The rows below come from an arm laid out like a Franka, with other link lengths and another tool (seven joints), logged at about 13 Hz.
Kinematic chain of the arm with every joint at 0, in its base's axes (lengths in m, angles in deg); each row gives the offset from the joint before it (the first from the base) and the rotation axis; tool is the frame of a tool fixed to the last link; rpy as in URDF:
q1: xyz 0 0 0.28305 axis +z
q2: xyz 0 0 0 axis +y
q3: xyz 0 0 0.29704 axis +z
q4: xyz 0.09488 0 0 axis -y
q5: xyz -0.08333 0 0.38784 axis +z
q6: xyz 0 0 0 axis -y
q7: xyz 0.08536 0 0 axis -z
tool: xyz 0.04 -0.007 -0.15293 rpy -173.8 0 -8.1
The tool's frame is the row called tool.
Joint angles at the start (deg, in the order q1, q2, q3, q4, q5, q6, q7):
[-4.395 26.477 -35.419 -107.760 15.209 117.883 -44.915]
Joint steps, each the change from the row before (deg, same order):
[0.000 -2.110 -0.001 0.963 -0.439 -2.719 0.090]
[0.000 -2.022 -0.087 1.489 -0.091 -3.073 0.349]
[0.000 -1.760 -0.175 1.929 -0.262 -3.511 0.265]
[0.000 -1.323 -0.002 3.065 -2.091 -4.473 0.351]
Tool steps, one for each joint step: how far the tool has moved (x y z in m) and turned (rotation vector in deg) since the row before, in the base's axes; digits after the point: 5 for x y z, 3 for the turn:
[0.00337 0.00304 0.02316 0.994 -0.703 0.295]
[0.00408 0.00227 0.02642 1.037 -0.933 -0.093]
[0.00293 0.00177 0.02718 0.962 -0.586 0.130]
[0.00254 0.00128 0.02998 -0.189 0.855 1.260]

